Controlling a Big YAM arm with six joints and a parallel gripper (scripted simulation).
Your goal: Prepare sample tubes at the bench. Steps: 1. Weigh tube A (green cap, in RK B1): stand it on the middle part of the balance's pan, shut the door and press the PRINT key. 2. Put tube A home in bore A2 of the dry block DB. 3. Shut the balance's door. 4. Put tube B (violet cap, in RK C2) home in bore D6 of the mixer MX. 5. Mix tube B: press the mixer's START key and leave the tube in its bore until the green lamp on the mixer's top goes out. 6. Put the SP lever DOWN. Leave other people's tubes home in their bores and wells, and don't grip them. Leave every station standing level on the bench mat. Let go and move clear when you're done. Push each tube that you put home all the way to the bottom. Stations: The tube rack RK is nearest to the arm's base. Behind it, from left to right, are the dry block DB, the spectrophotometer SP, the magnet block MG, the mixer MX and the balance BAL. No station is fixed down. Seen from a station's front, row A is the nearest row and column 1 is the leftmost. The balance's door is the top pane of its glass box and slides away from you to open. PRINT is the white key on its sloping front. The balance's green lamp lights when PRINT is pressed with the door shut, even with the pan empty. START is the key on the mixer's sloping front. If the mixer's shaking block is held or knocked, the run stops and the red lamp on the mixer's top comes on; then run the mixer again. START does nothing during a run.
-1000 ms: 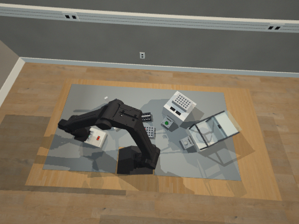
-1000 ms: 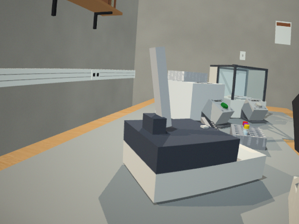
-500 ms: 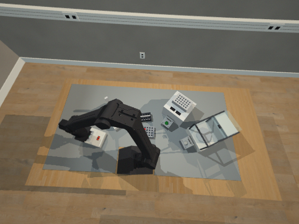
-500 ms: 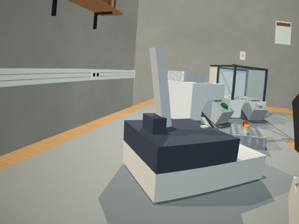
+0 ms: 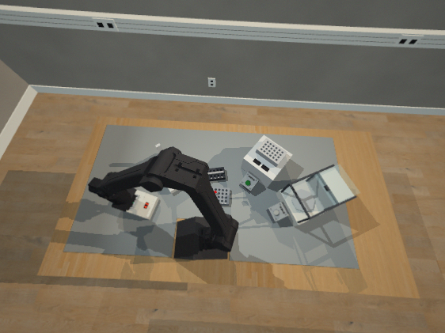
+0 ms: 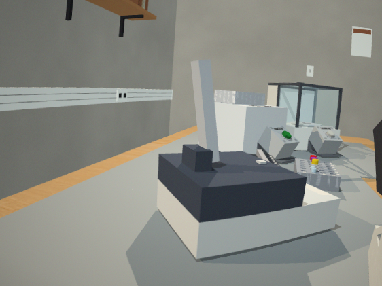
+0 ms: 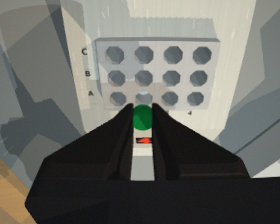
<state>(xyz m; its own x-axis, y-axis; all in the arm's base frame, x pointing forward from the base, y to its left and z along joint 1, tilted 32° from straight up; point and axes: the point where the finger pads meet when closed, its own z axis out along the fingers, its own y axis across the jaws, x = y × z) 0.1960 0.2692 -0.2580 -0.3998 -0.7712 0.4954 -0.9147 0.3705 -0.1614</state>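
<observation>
Now: the dry block 10 mm to the right of my hand and 60 mm below it. From my hand the other things lie so: SP lever 230 mm ahead, 150 mm to the right, 50 mm above; rack RK 10 mm ahead, 410 mm to the right, 70 mm below; violet-capped tube B 20 mm ahead, 380 mm to the right, 60 mm below.
</observation>
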